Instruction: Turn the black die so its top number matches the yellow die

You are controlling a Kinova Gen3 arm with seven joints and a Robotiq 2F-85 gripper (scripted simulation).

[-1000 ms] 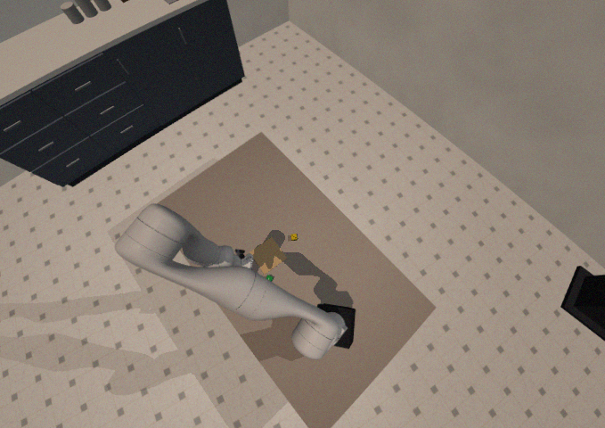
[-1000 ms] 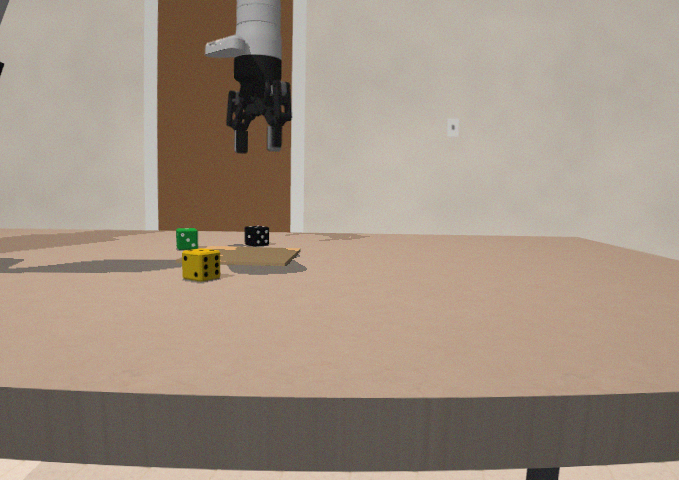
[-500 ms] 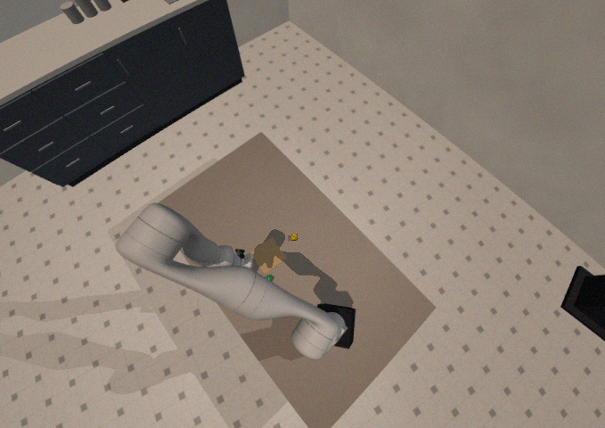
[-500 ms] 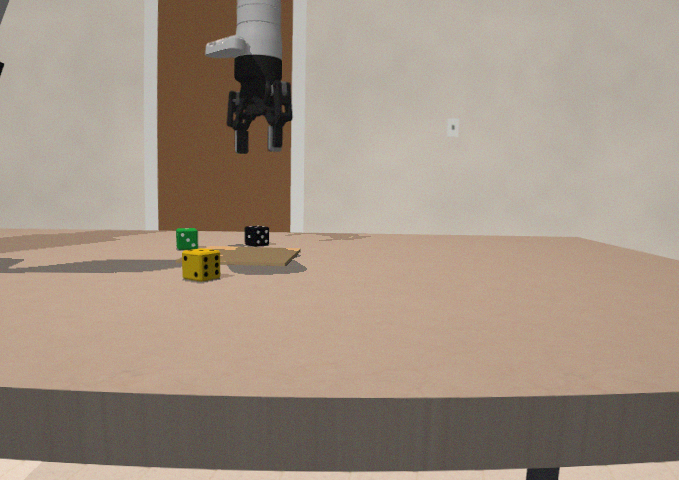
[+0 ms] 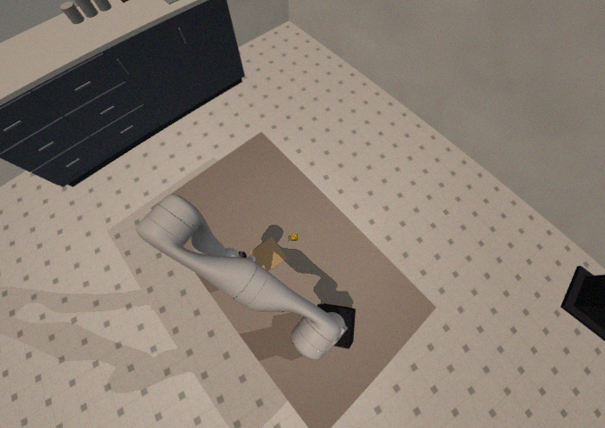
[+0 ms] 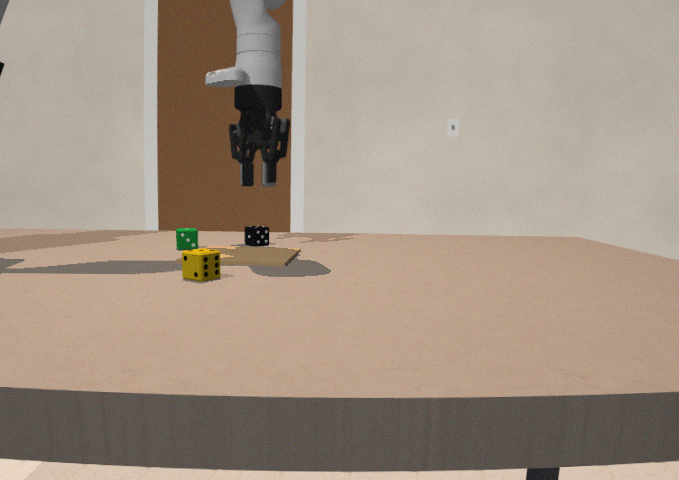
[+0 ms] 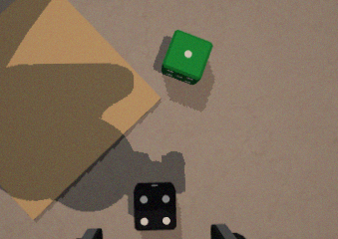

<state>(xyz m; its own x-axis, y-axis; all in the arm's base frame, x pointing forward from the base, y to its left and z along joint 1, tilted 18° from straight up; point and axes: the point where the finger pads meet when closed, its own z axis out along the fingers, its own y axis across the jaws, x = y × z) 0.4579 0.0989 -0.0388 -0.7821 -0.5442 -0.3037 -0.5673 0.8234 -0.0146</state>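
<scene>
Right now my hand is 90 mm above the black die. The rest, counted from my hand: green die: 110 mm behind, 50 mm to the right, 90 mm below; then yellow die: 50 mm behind, 280 mm to the right, 90 mm below; then mat: 20 mm behind, 130 mm to the right, 110 mm below.
</scene>
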